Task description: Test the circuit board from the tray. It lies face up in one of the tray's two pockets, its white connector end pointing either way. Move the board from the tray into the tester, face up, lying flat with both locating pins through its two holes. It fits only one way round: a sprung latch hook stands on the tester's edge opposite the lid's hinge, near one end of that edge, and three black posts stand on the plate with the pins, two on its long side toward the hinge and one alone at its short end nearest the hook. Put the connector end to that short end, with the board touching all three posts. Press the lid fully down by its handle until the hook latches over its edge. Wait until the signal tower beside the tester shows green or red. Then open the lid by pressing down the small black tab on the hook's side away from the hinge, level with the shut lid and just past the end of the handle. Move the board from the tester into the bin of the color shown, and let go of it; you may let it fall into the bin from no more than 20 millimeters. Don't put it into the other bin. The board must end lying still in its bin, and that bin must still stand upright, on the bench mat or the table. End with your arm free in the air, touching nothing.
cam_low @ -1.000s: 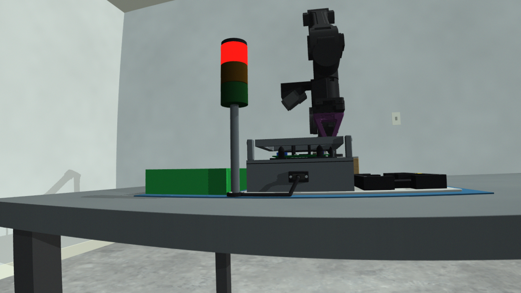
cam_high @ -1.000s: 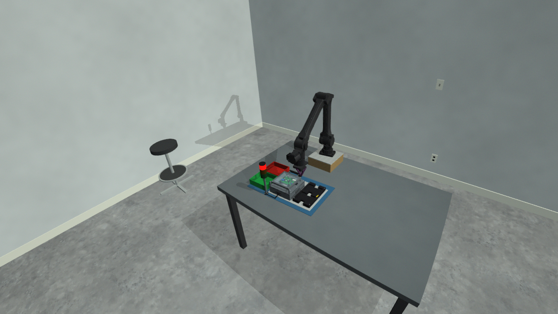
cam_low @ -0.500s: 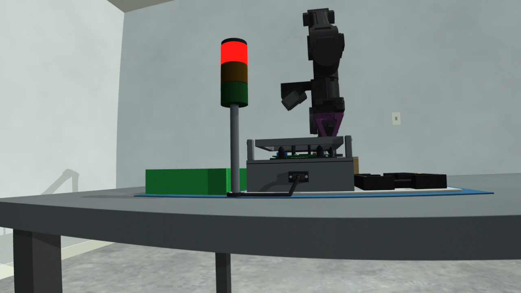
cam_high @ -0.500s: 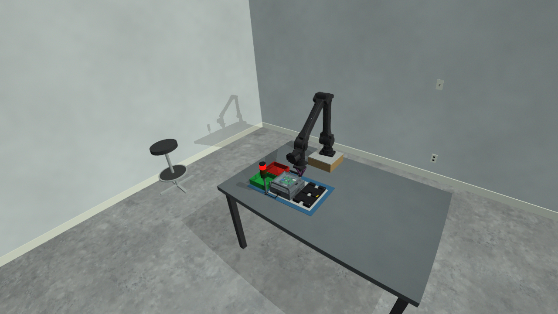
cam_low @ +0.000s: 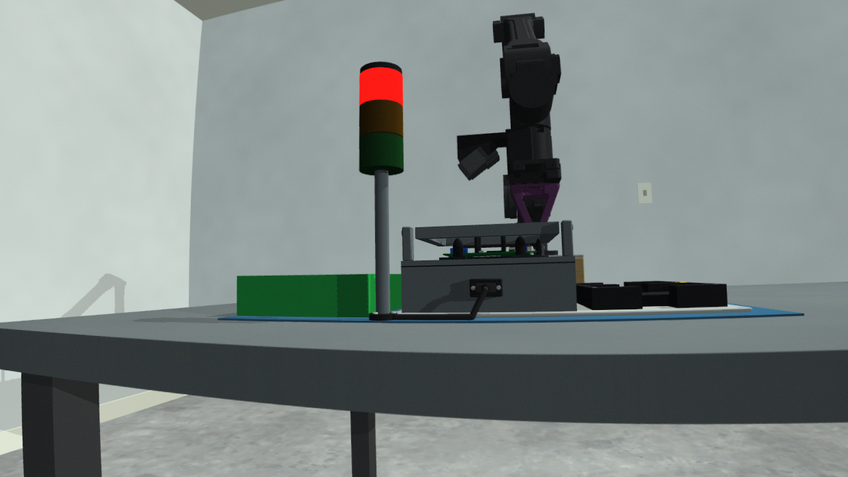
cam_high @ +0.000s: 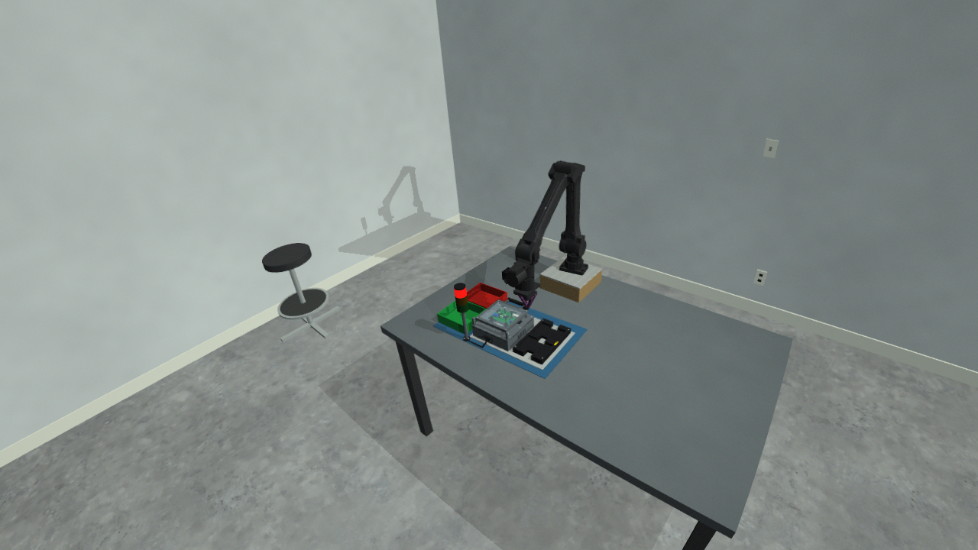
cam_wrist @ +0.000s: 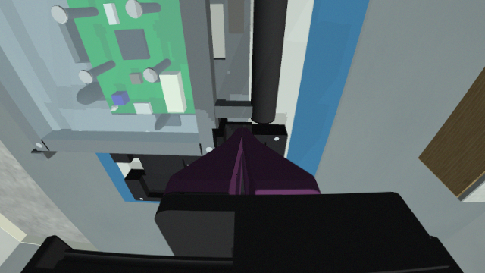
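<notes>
My hand is 1 cm short of the black latch hook and 1 cm above it. The rest, counted from my hand: green circuit board: 6 cm ahead, 7 cm to the right, 3 cm below; black tester plate: 7 cm ahead, 6 cm to the right, 3 cm below; clear lid: 7 cm ahead, 7 cm to the right, 1 cm below.
</notes>
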